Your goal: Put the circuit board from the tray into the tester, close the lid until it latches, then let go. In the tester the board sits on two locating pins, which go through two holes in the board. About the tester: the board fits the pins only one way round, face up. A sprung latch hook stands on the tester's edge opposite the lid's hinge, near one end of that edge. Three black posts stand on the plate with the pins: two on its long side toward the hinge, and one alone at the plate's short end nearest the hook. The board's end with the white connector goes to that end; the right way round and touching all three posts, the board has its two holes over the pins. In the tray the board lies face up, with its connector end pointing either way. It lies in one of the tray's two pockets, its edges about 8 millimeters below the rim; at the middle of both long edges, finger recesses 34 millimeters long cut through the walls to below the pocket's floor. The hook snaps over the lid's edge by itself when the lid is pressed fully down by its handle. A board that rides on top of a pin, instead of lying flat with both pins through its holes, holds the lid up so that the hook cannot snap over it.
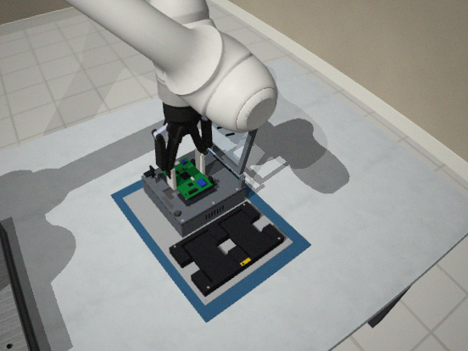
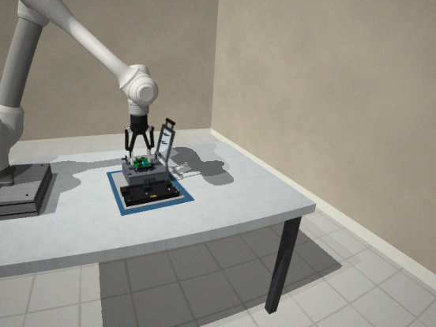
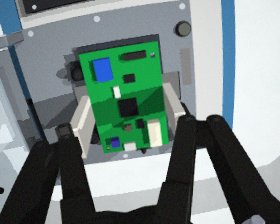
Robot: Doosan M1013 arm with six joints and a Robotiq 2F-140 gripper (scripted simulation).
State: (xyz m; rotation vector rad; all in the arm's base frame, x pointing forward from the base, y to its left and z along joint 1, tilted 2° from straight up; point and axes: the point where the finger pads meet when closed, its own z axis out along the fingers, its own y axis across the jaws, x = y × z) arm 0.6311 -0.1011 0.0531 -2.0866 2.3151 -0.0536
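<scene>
Now: hand 2 cm above the green circuit board. Also, from my hand: latch hook 6 cm to the left, 6 cm behind, 2 cm below; then tester lid 12 cm ahead, 8 cm above, 1 cm to the right.
</scene>
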